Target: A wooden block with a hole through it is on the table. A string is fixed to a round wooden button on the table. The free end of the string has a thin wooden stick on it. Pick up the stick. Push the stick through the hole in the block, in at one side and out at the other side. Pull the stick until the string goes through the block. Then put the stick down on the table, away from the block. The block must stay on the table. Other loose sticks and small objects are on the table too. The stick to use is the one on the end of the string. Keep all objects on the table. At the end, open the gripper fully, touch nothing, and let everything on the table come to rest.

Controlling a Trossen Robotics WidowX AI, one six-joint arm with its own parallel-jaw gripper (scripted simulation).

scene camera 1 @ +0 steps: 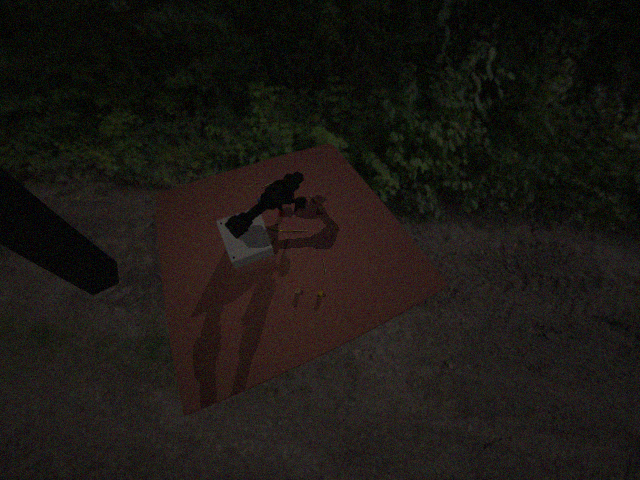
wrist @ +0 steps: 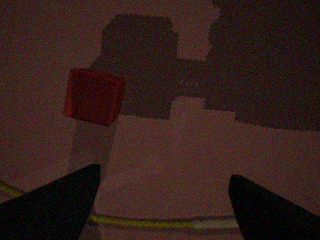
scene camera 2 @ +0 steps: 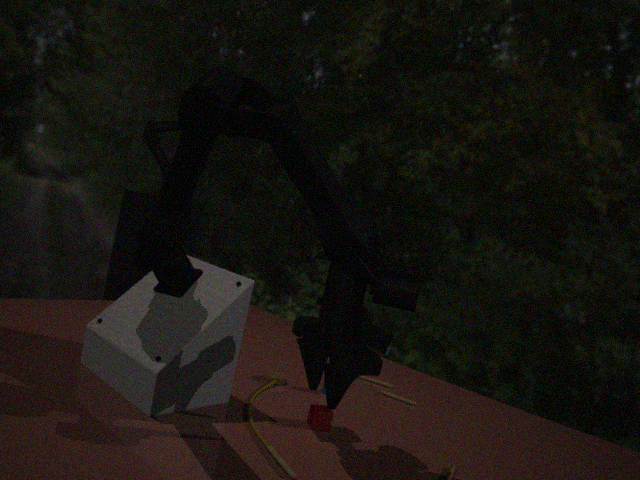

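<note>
There's a small red block (wrist: 93, 96) here. You'd also find my gripper (wrist: 165, 177), and it's the same gripper (scene camera 2: 321, 399) that the scene camera shows. My gripper is open and holds nothing.
</note>
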